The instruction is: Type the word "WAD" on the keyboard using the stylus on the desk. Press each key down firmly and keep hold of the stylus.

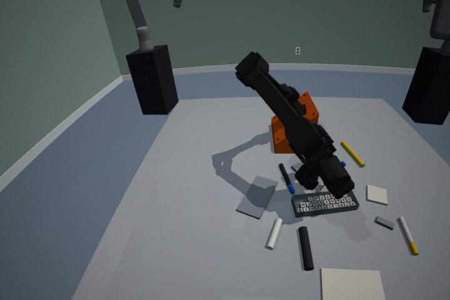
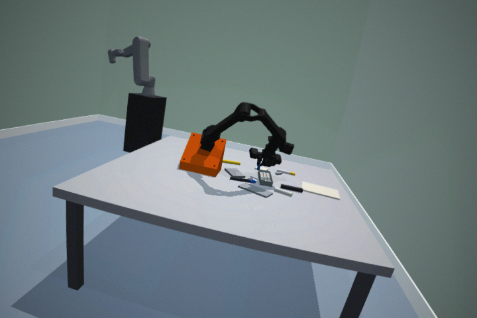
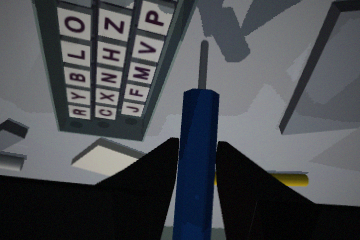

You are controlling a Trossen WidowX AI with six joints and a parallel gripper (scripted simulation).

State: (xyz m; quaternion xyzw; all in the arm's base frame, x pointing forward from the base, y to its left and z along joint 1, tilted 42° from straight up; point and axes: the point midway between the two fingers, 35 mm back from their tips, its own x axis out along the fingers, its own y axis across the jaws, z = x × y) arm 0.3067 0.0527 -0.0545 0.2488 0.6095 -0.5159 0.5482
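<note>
Now: gripper tip 40 mm above the grey stylus tip, 20 mm to the left of it and 10 mm short of it. Also, from my gripper tip: grey slab: 120 mm behind, 70 mm below, 40 mm to the right; then blue stylus: 10 mm to the right, 10 mm below; then D key: 80 mm ahead, 60 mm below, 50 mm to the right.
</note>
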